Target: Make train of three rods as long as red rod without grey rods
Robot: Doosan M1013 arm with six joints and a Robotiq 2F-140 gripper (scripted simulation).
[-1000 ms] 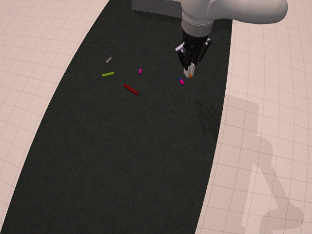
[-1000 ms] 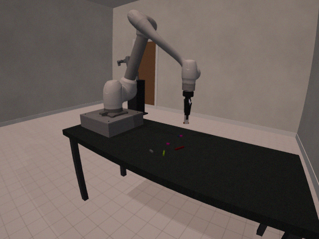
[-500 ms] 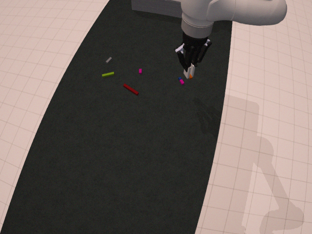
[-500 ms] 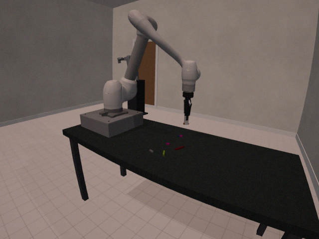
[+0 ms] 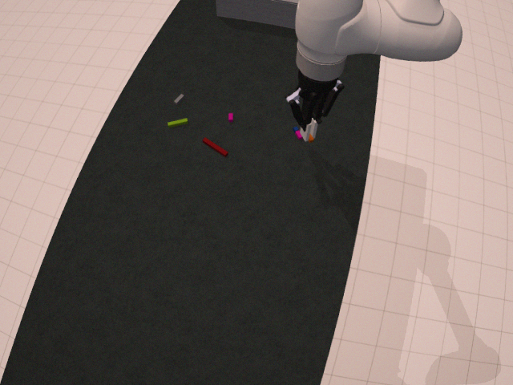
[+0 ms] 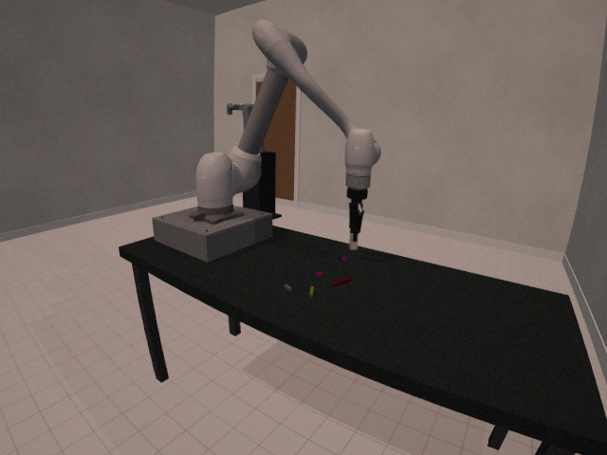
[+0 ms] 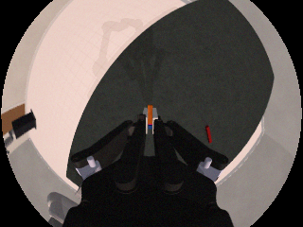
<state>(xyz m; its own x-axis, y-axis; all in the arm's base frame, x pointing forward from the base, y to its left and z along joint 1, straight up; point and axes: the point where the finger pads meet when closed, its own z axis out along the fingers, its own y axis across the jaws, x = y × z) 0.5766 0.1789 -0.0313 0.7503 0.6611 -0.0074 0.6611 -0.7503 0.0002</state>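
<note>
The blue rod is 8 cm below my hand, 4 cm behind it and 3 cm to the right of it. The rest, counted from my hand: red rod 20 cm to the right, 8 cm below, 7 cm ahead; then lime rod 32 cm to the right, 8 cm below, 2 cm ahead; then orange rod 3 cm below.
</note>
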